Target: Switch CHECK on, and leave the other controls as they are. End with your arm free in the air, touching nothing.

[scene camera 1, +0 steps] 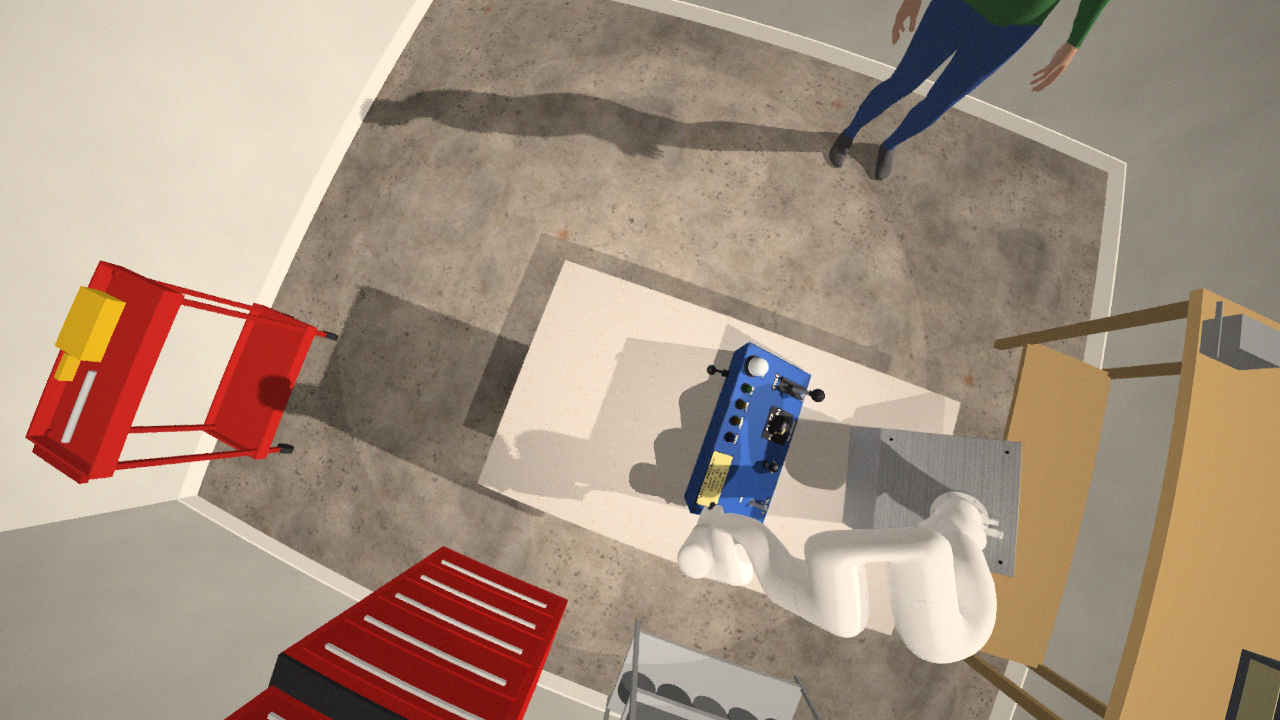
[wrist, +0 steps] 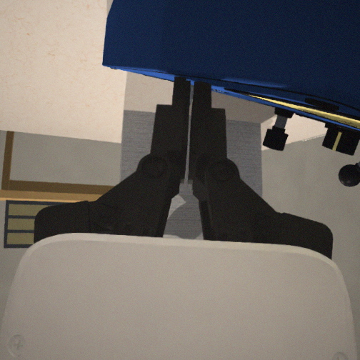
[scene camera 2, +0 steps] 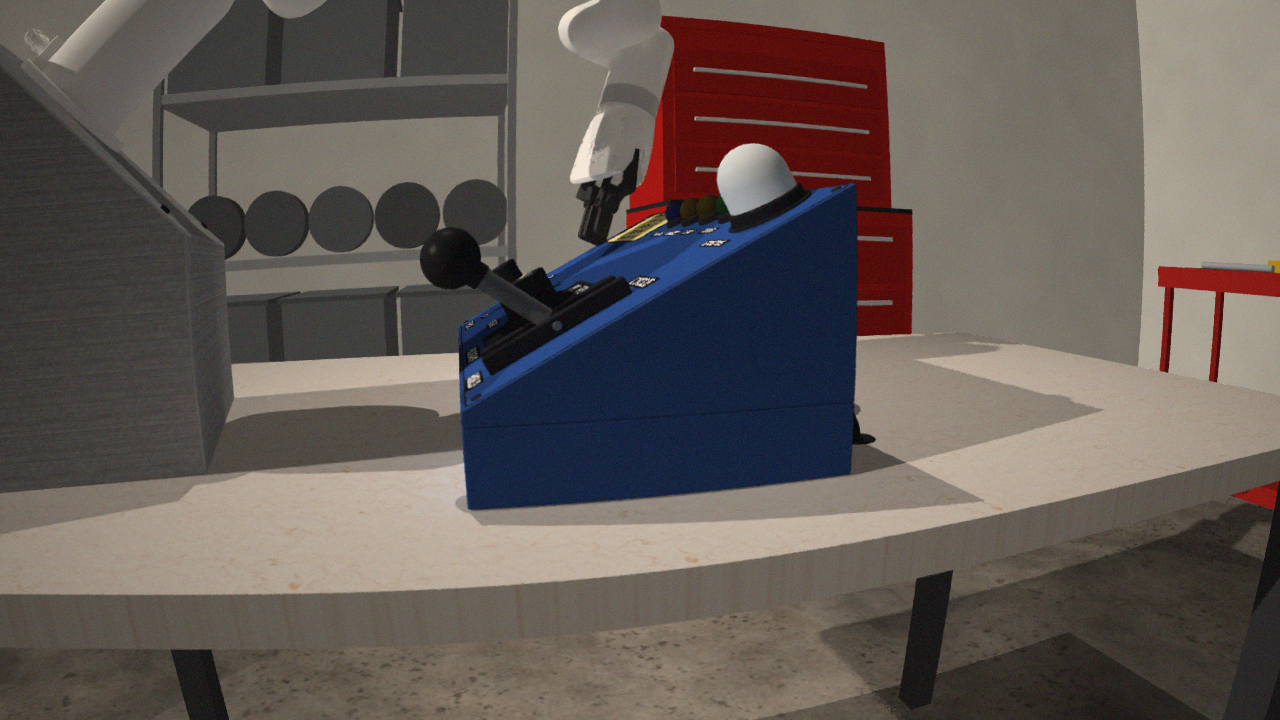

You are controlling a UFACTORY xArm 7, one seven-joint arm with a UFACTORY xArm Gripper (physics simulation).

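Where they show: gripper, fingertip midpoint: (scene camera 2: 591, 241); arm's base, origin of the base link: (scene camera 2: 70, 110).
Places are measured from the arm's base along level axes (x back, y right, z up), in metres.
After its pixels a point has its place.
The blue console (scene camera 1: 756, 402) @(x -0.525, y 0.193, z -0.161 m) (scene camera 2: 662, 385) @(x -0.458, y 0.335, z -0.240 m) (wrist: 225, 40) stands on the table, its sloped face carrying the controls. The label CHECK cannot be read in any view. A small metal toggle (scene camera 1: 759, 504) @(x -0.453, y -0.095, z -0.191 m) sits at the console's end nearest the arm; its position cannot be told. A black knob (scene camera 1: 771, 466) @(x -0.445, y 0.021, z -0.174 m) (wrist: 275, 137) and a black selector (scene camera 1: 778, 425) @(x -0.443, y 0.141, z -0.182 m) (wrist: 341, 141) are farther along. My gripper (scene camera 1: 713, 509) @(x -0.572, y -0.134, z -0.151 m) (scene camera 2: 593, 240) @(x -0.572, y -0.134, z -0.151 m) (wrist: 190, 99) is shut and empty, at that same end beside the yellow label (scene camera 1: 714, 478) @(x -0.608, y -0.039, z -0.134 m) (scene camera 2: 639, 227) @(x -0.609, y -0.070, z -0.137 m). In the wrist view its tips overlap the console's edge; contact cannot be told.
A ball-ended lever (scene camera 1: 817, 394) @(x -0.358, y 0.249, z -0.146 m) (scene camera 2: 450, 257) @(x -0.347, y 0.269, z -0.163 m) and a white dome (scene camera 1: 756, 365) @(x -0.561, y 0.287, z -0.091 m) (scene camera 2: 754, 179) @(x -0.536, y 0.310, z -0.115 m) are at the console's far end. The grey arm base (scene camera 1: 957, 465) @(x -0.018, y 0.127, z -0.007 m) (scene camera 2: 98, 313) @(x -0.093, y 0.196, z -0.186 m) stands beside it. A red drawer cabinet (scene camera 1: 429, 635) (scene camera 2: 778, 107) and a person (scene camera 1: 948, 71) are beyond the table (scene camera 1: 554, 358) @(x -1.167, y 0.209, z -0.309 m).
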